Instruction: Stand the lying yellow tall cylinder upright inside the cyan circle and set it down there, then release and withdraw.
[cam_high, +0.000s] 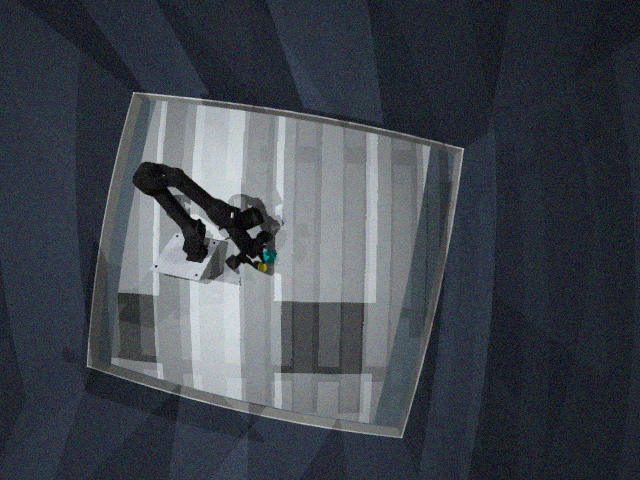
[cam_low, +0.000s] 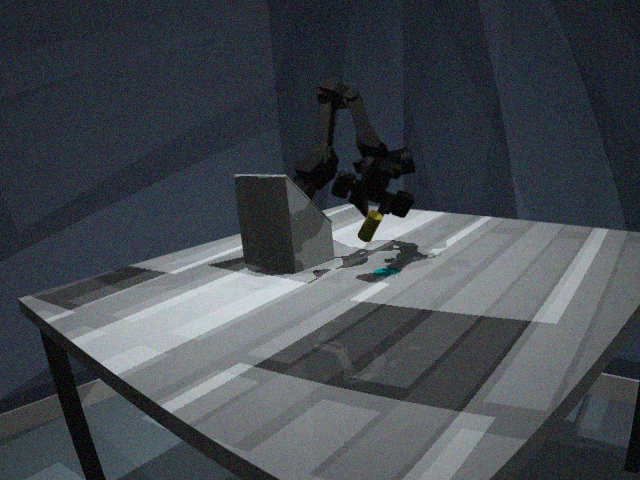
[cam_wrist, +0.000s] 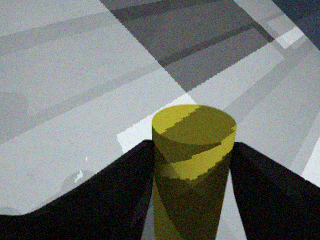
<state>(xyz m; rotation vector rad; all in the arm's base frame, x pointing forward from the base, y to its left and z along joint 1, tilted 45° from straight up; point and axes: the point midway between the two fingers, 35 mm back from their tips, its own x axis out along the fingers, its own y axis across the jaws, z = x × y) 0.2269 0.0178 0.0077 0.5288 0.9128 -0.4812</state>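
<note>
Right now the cyan circle is 130 mm below my gripper tip and 30 mm to the left of it. Round my gripper tip: yellow tall cylinder (20 mm below, 10 mm behind).
</note>
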